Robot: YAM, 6 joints.
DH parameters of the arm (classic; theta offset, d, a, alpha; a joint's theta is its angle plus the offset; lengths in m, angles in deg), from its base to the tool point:
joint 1: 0 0.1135 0.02 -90
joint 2: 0 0 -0.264 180
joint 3: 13.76 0 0.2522 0
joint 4: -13.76 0 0.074 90
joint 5: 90 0 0 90
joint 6: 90 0.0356 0 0
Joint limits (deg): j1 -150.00..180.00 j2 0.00..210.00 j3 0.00..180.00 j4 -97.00..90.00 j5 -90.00..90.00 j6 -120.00..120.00
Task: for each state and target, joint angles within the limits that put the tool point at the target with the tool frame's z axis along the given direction. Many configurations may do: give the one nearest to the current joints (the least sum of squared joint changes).
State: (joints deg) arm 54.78 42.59 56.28 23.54 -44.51 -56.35
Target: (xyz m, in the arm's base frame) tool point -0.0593 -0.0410 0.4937 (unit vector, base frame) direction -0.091 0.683 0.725
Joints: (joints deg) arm 49.36 14.26 64.59 7.34 -30.92 -56.35
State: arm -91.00 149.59 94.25 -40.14 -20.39 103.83
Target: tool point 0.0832 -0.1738 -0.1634 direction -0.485 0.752 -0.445
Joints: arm -63.39 174.75 72.73 -51.40 5.56 103.83
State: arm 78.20 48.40 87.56 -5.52 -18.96 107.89
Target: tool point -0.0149 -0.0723 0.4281 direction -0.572 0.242 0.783
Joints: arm 93.87 1.28 44.37 27.23 -33.69 107.89
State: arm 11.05 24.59 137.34 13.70 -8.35 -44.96
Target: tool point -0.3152 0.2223 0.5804 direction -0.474 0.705 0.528
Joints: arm -33.47 48.72 159.25 35.52 -19.07 -44.96
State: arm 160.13 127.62 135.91 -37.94 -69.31 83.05
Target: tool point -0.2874 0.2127 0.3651 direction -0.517 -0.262 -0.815
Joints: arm 140.46 106.88 116.27 -83.51 -32.08 83.05
